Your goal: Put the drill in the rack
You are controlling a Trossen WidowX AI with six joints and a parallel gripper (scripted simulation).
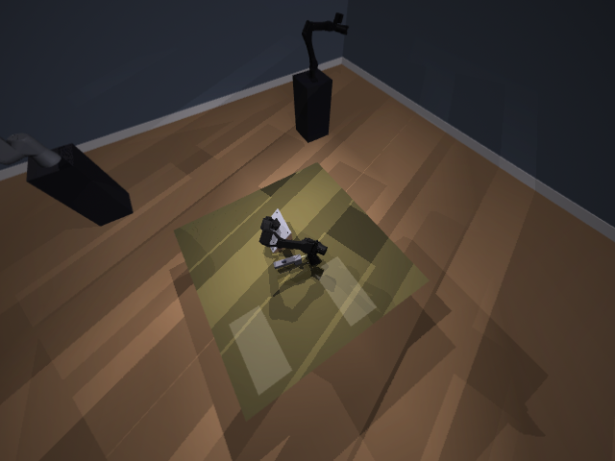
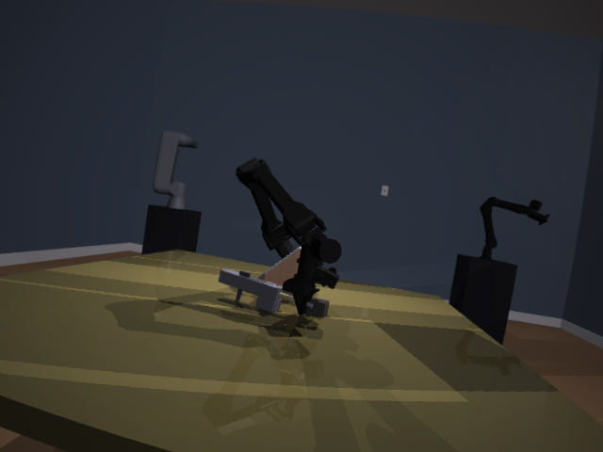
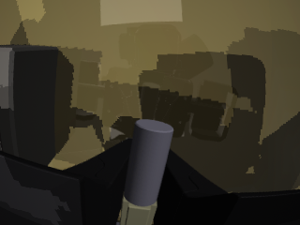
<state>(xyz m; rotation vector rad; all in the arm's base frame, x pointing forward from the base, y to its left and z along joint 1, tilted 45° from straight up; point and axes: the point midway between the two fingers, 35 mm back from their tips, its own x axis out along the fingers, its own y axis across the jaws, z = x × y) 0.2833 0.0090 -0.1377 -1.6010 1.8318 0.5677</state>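
Now: the drill 10 mm behind my gripper tip, 40 mm to the right of it and 40 mm above it. Also, from my gripper tip: dark key 30 mm behind, 180 mm to the right, 40 mm above; then dark block 70 mm behind, 20 mm to the left, 10 mm above; then grey block-shaped holder 30 mm behind, 150 mm to the right, 40 mm above.
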